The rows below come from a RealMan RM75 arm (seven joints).
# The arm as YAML. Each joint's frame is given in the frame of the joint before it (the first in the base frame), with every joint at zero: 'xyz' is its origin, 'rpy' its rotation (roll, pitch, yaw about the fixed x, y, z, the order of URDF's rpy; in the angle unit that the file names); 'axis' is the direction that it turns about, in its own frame. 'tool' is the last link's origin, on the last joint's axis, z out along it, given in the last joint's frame.
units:
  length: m
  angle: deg
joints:
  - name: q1
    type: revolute
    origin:
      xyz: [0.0, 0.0, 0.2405]
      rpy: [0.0, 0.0, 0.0]
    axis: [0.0, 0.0, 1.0]
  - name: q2
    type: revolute
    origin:
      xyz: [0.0, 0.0, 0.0]
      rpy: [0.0, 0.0, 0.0]
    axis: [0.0, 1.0, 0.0]
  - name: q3
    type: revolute
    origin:
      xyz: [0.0, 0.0, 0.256]
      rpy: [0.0, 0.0, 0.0]
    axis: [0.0, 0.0, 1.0]
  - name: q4
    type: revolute
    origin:
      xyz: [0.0, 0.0, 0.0]
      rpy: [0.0, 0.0, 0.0]
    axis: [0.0, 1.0, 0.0]
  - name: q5
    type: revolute
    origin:
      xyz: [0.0, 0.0, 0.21]
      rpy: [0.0, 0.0, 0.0]
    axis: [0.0, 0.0, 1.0]
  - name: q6
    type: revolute
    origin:
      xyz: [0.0, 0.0, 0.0]
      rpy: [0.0, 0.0, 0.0]
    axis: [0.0, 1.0, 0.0]
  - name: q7
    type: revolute
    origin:
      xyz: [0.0, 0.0, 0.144]
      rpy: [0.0, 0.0, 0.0]
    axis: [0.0, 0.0, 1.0]
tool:
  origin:
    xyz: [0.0, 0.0, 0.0]
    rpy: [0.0, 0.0, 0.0]
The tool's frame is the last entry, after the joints.
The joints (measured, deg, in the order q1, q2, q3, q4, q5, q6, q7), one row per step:
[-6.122, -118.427, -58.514, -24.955, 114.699, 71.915, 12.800]
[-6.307, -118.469, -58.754, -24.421, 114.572, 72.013, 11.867]
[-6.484, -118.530, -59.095, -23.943, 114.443, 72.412, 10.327]
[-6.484, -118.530, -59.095, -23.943, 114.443, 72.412, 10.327]
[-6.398, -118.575, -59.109, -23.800, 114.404, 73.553, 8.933]
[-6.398, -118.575, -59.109, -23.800, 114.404, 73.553, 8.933]
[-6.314, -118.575, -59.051, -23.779, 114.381, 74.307, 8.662]
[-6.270, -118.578, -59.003, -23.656, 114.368, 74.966, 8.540]
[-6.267, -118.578, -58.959, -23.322, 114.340, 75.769, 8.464]
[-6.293, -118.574, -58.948, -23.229, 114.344, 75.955, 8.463]
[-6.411, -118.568, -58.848, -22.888, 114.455, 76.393, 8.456]
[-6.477, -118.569, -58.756, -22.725, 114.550, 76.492, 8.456]
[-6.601, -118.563, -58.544, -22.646, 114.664, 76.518, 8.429]
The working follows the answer.
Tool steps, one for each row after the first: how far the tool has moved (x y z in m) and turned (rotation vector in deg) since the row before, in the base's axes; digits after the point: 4 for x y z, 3 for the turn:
[-0.0015, -0.0004, 0.0010, 0.397, -0.618, 0.015]
[-0.0010, -0.0005, 0.0017, 0.877, -1.095, -0.358]
[0.0000, 0.0000, 0.0000, 0.000, 0.000, 0.000]
[0.0010, -0.0015, 0.0020, 1.166, -0.745, -0.900]
[0.0000, 0.0000, 0.0000, 0.000, 0.000, 0.000]
[0.0008, -0.0010, 0.0013, 0.583, 0.086, -0.408]
[0.0005, -0.0009, 0.0011, 0.443, 0.236, -0.266]
[0.0001, -0.0013, 0.0015, 0.477, 0.453, -0.194]
[0.0001, -0.0002, 0.0004, 0.094, 0.137, -0.060]
[0.0004, -0.0002, 0.0005, 0.046, 0.432, -0.209]
[0.0002, 0.0001, -0.0002, -0.128, 0.180, -0.098]
[0.0008, 0.0008, -0.0007, -0.264, 0.105, -0.262]

Tool pose at each row, in the base's axes (x y z in m, rotation vector in deg; rounded; the steps above come from the unrounded poses):
[-0.3941, 0.2442, 0.0403, -60.264, -33.797, -25.810]
[-0.3956, 0.2438, 0.0412, -59.774, -34.242, -26.237]
[-0.3965, 0.2433, 0.0429, -58.865, -34.787, -27.372]
[-0.3965, 0.2433, 0.0429, -58.865, -34.787, -27.372]
[-0.3956, 0.2418, 0.0449, -57.928, -34.667, -28.865]
[-0.3956, 0.2418, 0.0449, -57.928, -34.667, -28.865]
[-0.3948, 0.2408, 0.0462, -57.534, -34.217, -29.329]
[-0.3943, 0.2399, 0.0474, -57.254, -33.745, -29.552]
[-0.3941, 0.2385, 0.0489, -56.961, -33.102, -29.605]
[-0.3941, 0.2384, 0.0493, -56.920, -32.923, -29.610]
[-0.3937, 0.2382, 0.0498, -57.036, -32.425, -29.581]
[-0.3935, 0.2383, 0.0497, -57.227, -32.257, -29.543]
[-0.3927, 0.2391, 0.0490, -57.585, -32.119, -29.657]

